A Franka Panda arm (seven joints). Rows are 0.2 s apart.
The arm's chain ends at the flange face. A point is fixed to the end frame.
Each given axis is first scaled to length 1.
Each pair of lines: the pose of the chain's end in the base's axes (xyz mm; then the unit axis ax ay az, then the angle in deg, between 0 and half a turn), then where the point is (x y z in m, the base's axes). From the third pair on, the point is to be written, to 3 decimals.
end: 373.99, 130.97, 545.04, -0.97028, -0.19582, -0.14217, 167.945
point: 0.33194 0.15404 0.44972
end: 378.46, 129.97, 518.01, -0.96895, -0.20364, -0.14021, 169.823
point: 0.33662 0.14927 0.42176
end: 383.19, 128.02, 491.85, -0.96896, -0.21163, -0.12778, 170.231
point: 0.339 0.145 0.396
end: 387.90, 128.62, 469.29, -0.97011, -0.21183, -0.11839, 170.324
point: 0.342 0.145 0.374
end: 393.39, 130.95, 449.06, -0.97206, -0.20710, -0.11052, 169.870
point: 0.346 0.148 0.355
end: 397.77, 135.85, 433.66, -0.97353, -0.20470, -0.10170, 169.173
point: 0.348 0.154 0.341
